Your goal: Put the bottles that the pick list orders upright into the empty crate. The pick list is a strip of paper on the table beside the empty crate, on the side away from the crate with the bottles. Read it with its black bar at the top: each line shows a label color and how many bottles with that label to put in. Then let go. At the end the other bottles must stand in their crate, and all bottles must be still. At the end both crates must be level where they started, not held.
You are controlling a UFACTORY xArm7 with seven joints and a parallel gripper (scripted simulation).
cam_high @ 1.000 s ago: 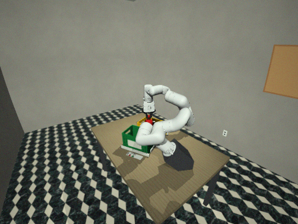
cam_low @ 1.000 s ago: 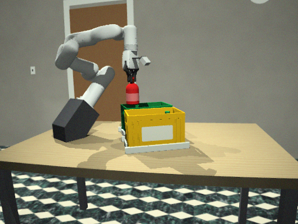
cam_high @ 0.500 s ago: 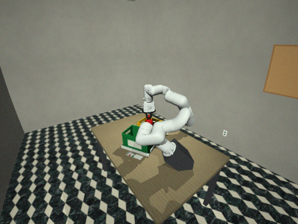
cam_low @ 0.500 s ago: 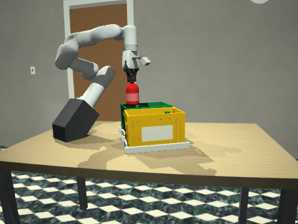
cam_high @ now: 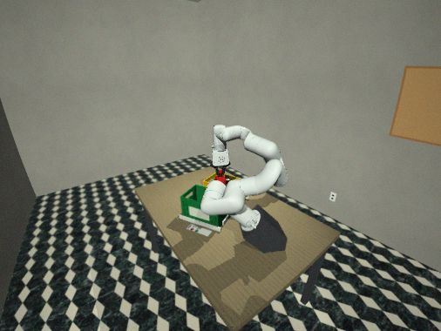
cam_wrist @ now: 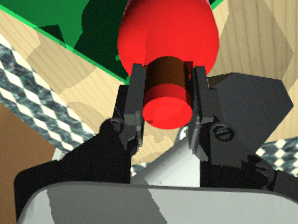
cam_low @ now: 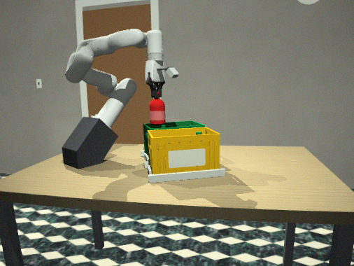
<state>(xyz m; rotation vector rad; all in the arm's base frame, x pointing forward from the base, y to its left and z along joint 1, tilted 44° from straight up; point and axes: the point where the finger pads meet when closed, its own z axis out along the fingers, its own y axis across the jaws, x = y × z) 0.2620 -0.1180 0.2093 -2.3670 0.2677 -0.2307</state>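
Right now my hand is 70 mm above the red bottle. Round my hand: green crate: 250 mm below, 90 mm to the left, 40 mm ahead; then green-capped bottle: 250 mm below, 190 mm to the right, 140 mm ahead; then yellow crate: 250 mm below, 180 mm ahead, 100 mm to the right.
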